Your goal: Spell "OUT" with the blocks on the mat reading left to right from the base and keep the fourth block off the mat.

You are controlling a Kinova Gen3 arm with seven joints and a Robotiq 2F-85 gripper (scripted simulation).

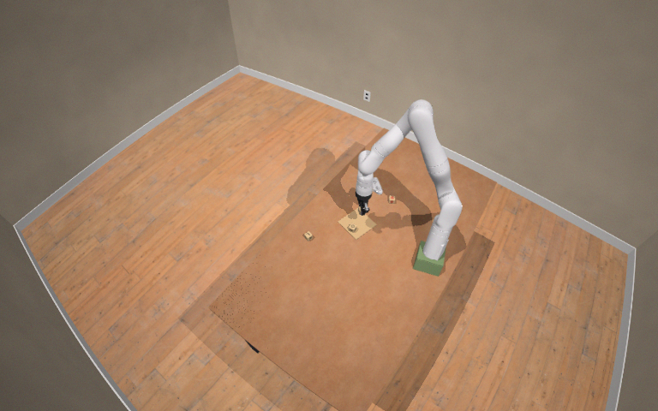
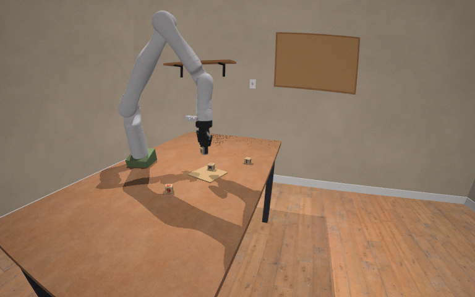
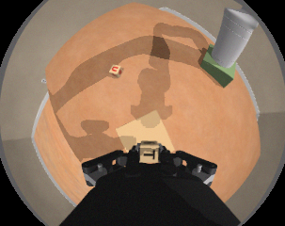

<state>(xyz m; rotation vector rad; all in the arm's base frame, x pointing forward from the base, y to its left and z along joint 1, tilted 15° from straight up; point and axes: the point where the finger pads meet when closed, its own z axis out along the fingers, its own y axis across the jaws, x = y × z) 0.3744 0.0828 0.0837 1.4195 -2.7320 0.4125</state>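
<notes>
My gripper is now 20 mm short of the tan mat, 10 mm to the right of it and 120 mm above it. Round my hand: letter block 10 mm ahead, 50 mm to the left, 100 mm below.
</notes>
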